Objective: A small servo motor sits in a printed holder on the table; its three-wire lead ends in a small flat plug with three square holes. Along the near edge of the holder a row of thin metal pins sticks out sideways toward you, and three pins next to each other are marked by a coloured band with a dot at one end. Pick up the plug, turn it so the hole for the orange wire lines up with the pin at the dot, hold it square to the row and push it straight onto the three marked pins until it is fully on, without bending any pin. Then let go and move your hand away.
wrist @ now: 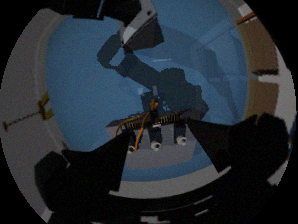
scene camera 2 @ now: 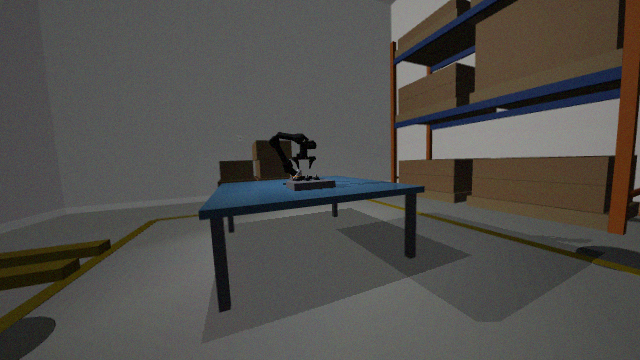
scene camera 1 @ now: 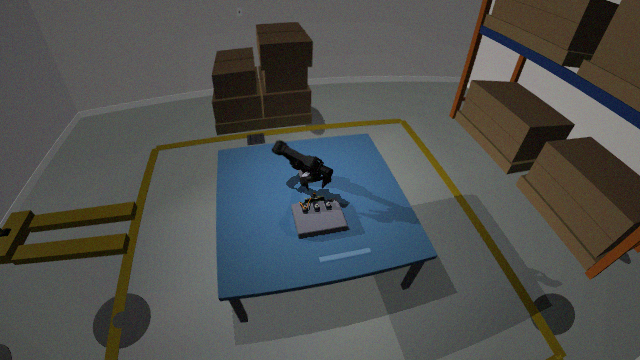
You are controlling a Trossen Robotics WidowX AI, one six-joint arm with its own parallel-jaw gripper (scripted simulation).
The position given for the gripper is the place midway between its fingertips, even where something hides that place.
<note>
The gripper [wrist: 158, 127] is open and holds nothing. Also in view: a grey printed holder [scene camera 1: 325, 221].
The grey printed holder is seen too in the wrist view [wrist: 170, 153].
</note>
